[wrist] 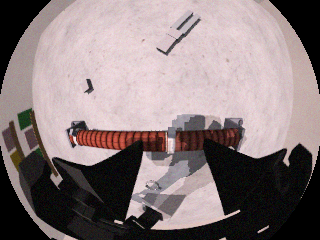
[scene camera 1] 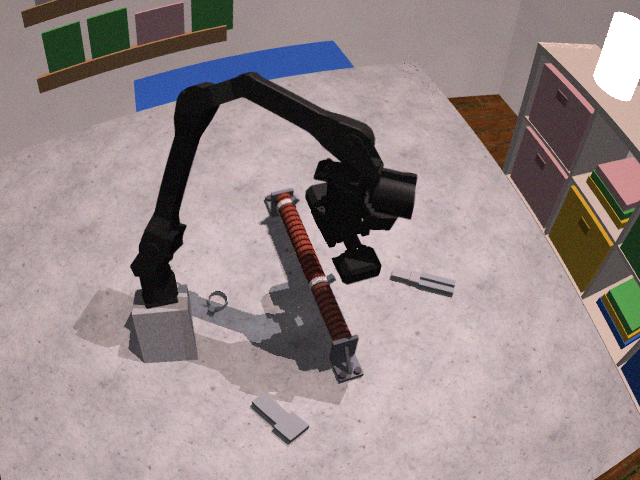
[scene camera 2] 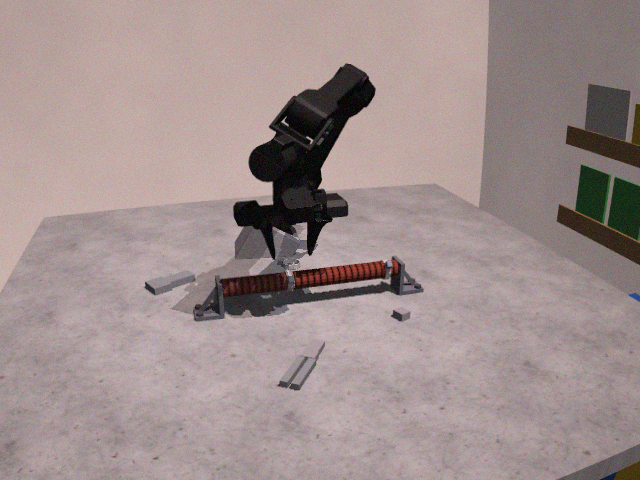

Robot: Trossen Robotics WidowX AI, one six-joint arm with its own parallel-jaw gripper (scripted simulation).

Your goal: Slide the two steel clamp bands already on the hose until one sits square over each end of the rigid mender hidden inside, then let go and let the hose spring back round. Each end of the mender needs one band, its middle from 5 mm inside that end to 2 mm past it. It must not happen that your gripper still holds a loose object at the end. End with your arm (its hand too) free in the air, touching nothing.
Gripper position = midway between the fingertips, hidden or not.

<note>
I see my gripper point(scene camera 2: 291, 256).
My gripper is seen too in the wrist view point(wrist: 174, 144) and in scene camera 1 point(scene camera 1: 338, 261).
</note>
